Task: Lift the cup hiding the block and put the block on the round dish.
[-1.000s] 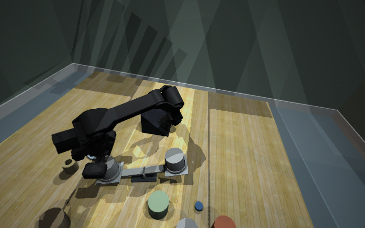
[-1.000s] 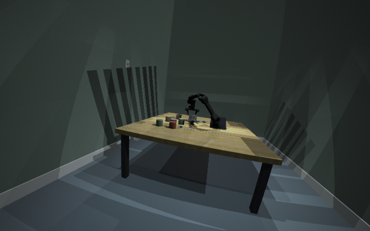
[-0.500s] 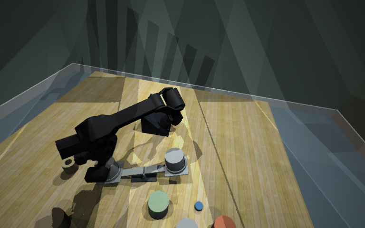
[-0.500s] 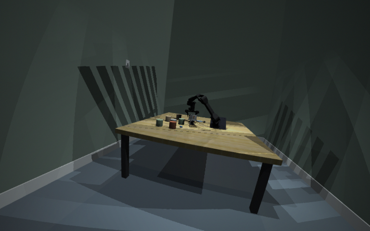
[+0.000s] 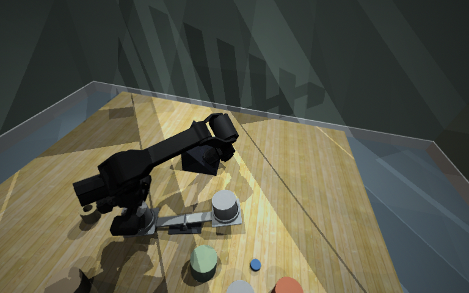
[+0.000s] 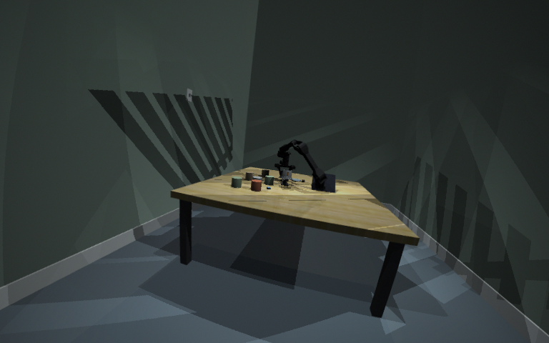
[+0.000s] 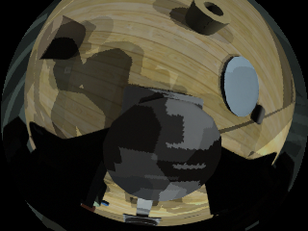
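My gripper tip is now 11 cm to the left of the pale round dish, 10 cm past it and 4 cm above it. From my gripper tip the other things lie so: blue disc 37 cm to the left, 4 cm below, 2 cm ahead; teal block 1 cm below; tan ring 16 cm to the right, 2 cm below, 1 cm ahead.
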